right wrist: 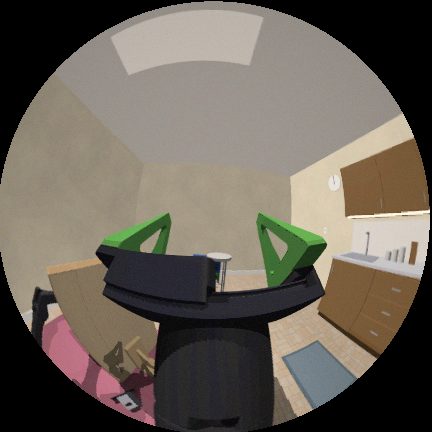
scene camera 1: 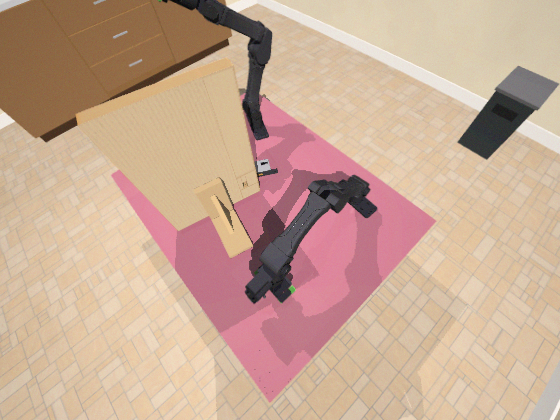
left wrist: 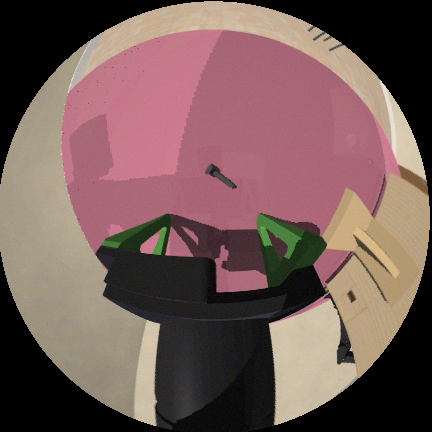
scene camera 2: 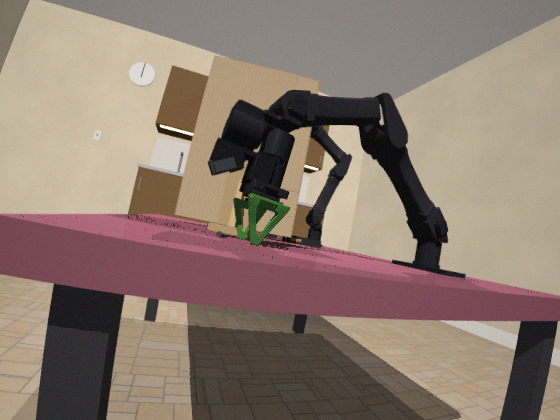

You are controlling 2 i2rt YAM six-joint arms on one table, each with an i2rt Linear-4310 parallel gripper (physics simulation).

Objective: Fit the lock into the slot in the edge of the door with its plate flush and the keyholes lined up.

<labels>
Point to a wooden stand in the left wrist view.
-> At 352, 227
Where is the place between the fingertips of my left gripper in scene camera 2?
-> At 246, 241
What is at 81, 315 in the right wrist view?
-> A tan door.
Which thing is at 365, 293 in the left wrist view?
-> A tan door.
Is my right gripper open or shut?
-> Open.
</labels>
